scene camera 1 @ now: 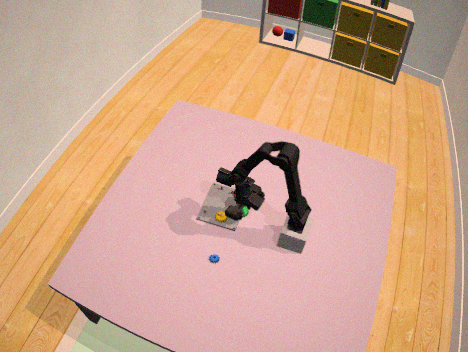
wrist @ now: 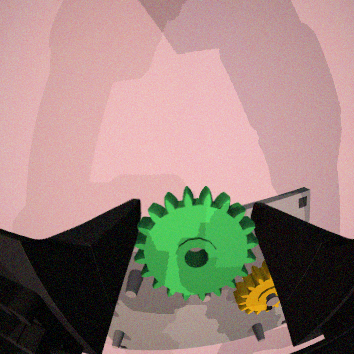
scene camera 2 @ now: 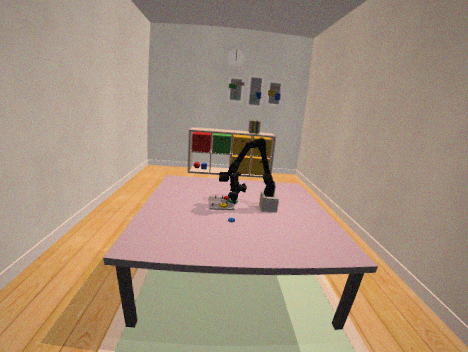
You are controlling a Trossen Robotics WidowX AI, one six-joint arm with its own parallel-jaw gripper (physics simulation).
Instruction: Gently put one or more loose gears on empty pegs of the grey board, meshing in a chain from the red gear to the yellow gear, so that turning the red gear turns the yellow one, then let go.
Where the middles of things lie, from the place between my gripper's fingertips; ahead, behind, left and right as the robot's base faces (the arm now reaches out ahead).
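Green gear [wrist: 166,235]: 2 cm ahead of my hand, 1 cm above it; going by their middles, it is the nearest to my hand of the things named here. Grey board [scene camera 1: 217,200]: 10 cm ahead of my hand, 1 cm to the right of it, 2 cm below it. Yellow gear [wrist: 250,294]: 5 cm to the left of my hand, 8 cm ahead of it.
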